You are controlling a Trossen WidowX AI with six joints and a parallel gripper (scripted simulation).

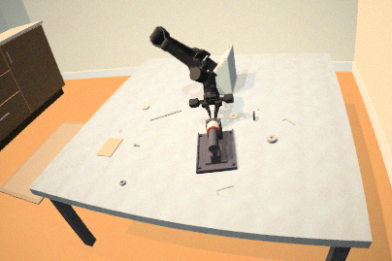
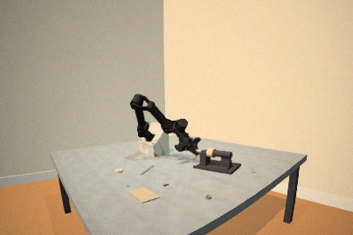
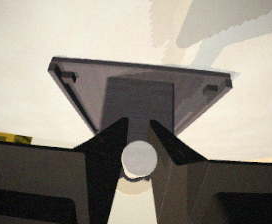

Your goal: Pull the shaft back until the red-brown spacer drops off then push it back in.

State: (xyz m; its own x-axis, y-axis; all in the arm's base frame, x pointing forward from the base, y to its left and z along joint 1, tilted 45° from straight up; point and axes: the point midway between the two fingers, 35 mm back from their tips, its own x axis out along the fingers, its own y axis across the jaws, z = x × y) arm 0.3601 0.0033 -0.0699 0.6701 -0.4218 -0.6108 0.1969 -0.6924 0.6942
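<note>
The pale spacer lies 80 mm ahead of my gripper tip, 20 mm to the left of it and 20 mm above it. From my gripper tip the other things lie so: tan card (120 mm ahead, 470 mm to the right, 50 mm below); thin rod (120 mm behind, 270 mm to the right, 50 mm below); white spacer (100 mm ahead, 20 mm to the left, 20 mm above).
</note>
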